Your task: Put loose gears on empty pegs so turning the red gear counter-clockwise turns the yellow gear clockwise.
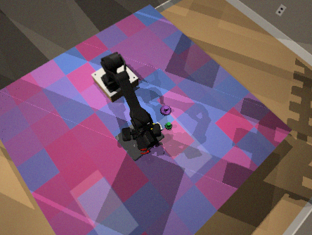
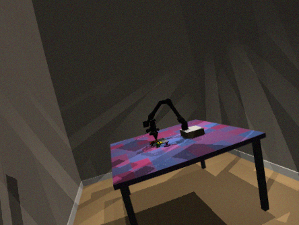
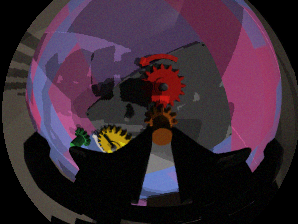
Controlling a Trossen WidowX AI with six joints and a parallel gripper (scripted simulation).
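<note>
My gripper tip is 1 cm above the orange gear. Round my gripper tip: grey board 2 cm behind, 3 cm below; then yellow gear 1 cm behind, 8 cm to the left, 2 cm below; then green gear 2 cm ahead, 16 cm to the left, 2 cm below.
</note>
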